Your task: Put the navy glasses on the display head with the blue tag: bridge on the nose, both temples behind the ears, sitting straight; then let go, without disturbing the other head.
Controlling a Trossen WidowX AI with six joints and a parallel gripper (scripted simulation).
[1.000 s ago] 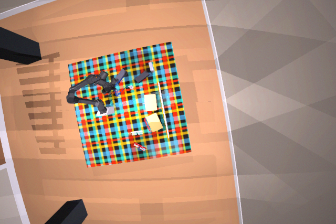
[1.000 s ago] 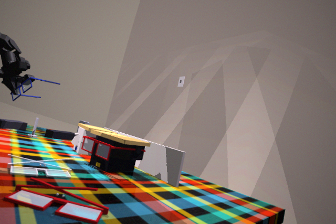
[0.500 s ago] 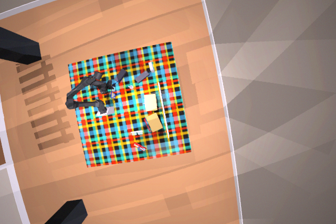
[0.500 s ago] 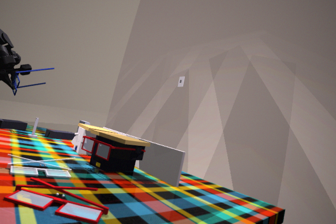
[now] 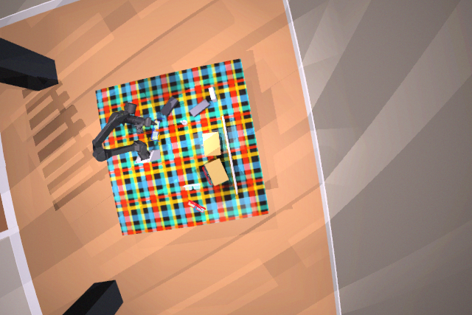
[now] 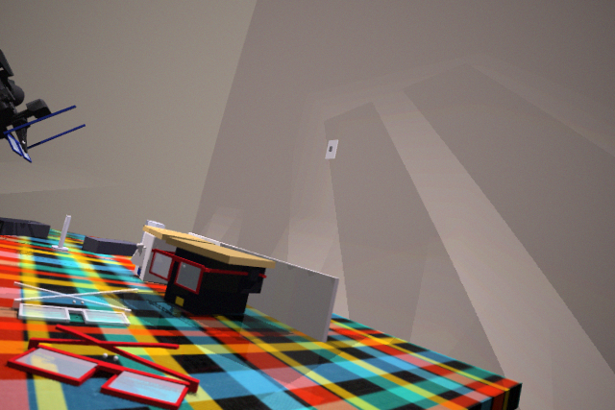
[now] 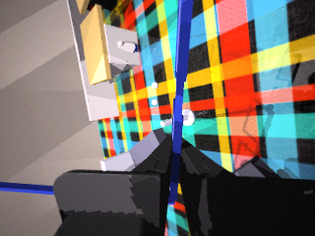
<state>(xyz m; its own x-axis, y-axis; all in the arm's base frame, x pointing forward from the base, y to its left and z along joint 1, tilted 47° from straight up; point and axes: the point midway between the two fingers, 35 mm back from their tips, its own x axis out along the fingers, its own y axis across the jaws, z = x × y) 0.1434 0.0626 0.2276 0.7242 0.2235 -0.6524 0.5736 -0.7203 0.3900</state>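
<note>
Right now the white display head is 30 cm ahead of my gripper tip, 23 cm to the right of it and 15 cm below it. Round my gripper tip: black display head (28 cm ahead, 45 cm to the right, 15 cm below); grey post (13 cm ahead, 18 cm below); white upright panel (44 cm ahead, 34 cm to the right, 15 cm below).
</note>
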